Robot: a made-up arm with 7 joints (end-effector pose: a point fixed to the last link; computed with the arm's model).
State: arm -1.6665 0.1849 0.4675 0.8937 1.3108 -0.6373 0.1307
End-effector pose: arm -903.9 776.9 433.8 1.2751 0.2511 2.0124
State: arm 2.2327 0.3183 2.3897 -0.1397 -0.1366 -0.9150 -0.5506
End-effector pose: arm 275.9 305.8 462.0 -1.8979 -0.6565 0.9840
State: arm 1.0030 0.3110 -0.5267 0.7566 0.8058 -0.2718 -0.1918
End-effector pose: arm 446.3 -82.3 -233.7 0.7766 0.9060 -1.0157
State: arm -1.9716 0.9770 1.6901 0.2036 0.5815 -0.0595 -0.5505
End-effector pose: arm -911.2 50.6 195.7 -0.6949 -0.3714 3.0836
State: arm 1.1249 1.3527 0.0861 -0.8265 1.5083 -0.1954 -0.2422
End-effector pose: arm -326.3 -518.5 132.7 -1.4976 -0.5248 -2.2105
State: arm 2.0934 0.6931 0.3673 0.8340 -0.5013 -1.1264 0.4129
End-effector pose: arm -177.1 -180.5 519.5 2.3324 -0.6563 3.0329
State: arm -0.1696 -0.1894 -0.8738 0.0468 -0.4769 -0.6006 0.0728
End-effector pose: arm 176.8 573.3 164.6 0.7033 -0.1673 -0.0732
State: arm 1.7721 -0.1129 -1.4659 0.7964 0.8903 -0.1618 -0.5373
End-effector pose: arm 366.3 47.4 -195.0 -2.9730 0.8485 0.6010
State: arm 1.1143 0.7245 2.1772 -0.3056 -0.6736 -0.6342 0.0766
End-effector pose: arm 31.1 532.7 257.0 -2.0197 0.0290 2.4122
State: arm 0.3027 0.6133 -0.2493 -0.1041 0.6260 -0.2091 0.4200
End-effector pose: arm 421.1 14.0 -257.3 -0.5139 -0.0750 -0.2671
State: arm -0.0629 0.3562 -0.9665 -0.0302 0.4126 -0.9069 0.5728
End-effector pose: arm 370.4 143.0 -280.9 -0.0817 -0.0374 -0.6327
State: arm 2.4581 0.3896 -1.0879 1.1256 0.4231 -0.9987 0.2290
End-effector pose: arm -634.1 -59.2 -285.5 0.6036 0.6461 2.3560
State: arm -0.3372 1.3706 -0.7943 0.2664 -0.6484 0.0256 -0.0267
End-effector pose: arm 303.9 -63.6 -206.8 -1.3272 -0.1215 0.6938
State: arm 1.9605 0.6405 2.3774 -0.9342 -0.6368 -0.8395 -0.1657
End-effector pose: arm 269.7 212.3 250.4 -2.2878 0.1334 1.0468
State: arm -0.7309 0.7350 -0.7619 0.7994 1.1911 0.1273 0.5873
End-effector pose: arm -51.0 408.5 -510.4 -0.0174 0.5892 0.3788
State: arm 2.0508 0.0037 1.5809 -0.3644 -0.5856 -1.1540 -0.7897
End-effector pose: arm 139.7 151.7 560.4 -1.6948 -1.0891 0.6618
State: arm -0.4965 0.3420 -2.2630 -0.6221 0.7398 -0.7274 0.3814
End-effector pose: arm -533.3 -300.1 -127.1 -2.1334 0.5940 -1.3119
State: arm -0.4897 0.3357 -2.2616 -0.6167 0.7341 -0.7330 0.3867
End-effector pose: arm -534.7 -293.7 -133.4 -2.1174 0.6034 -1.3078
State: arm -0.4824 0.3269 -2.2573 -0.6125 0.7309 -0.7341 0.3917
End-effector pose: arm -536.8 -286.1 -139.3 -2.1061 0.6170 -1.3060
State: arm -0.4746 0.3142 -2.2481 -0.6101 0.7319 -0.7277 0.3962
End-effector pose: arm -539.8 -276.8 -144.9 -2.1026 0.6377 -1.3076
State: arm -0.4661 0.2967 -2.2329 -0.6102 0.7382 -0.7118 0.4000
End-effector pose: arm -544.0 -265.2 -149.6 -2.1097 0.6673 -1.3142
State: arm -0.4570 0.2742 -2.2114 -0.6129 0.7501 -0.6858 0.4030
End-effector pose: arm -549.4 -251.3 -153.1 -2.1285 0.7060 -1.3267
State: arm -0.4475 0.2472 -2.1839 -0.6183 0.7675 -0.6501 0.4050
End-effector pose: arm -555.4 -235.8 -155.1 -2.1602 0.7524 -1.3461
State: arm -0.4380 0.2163 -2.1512 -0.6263 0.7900 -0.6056 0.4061
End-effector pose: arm -561.4 -219.1 -155.1 -2.2058 0.8048 -1.3735
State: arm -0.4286 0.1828 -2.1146 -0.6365 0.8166 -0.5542 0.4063
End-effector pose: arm -566.6 -202.2 -152.8 -2.2656 0.8600 -1.4102
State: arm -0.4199 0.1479 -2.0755 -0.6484 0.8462 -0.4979 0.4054
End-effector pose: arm -570.5 -186.1 -148.2 -2.3396 0.9145 -1.4569
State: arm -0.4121 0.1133 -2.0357 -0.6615 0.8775 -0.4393 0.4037
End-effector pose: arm -572.5 -171.7 -141.5 -2.4265 0.9647 -1.5137
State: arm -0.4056 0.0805 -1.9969 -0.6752 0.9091 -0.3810 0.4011
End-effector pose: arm -572.5 -159.7 -133.3 -2.5235 1.0074 -1.5788
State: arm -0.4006 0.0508 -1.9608 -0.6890 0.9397 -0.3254 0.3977
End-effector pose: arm -570.4 -150.5 -123.9 -2.6257 1.0406 -1.6489
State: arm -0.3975 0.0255 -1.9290 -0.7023 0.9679 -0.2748 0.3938
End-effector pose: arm -566.8 -144.5 -114.1 -2.7261 1.0633 -1.7179
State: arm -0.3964 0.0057 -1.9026 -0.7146 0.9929 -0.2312 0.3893
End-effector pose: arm -562.2 -141.6 -104.3 -2.8164 1.0752 -1.7788
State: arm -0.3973 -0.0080 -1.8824 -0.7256 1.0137 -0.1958 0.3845
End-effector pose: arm -557.0 -141.8 -95.1 -2.8903 1.0780 -1.8263
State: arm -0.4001 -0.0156 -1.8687 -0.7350 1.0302 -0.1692 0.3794
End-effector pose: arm -551.8 -144.5 -86.8 -2.9445 1.0731 -1.8577
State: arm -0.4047 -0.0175 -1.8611 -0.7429 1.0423 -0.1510 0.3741
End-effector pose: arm -547.0 -149.5 -79.4 -2.9793 1.0626 -1.8731
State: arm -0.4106 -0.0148 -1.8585 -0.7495 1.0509 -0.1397 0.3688
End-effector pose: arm -542.7 -156.1 -72.8 -2.9985 1.0481 -1.8760
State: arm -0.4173 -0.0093 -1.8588 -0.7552 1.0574 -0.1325 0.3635
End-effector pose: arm -538.5 -163.6 -66.7 -3.0085 1.0315 -1.8716
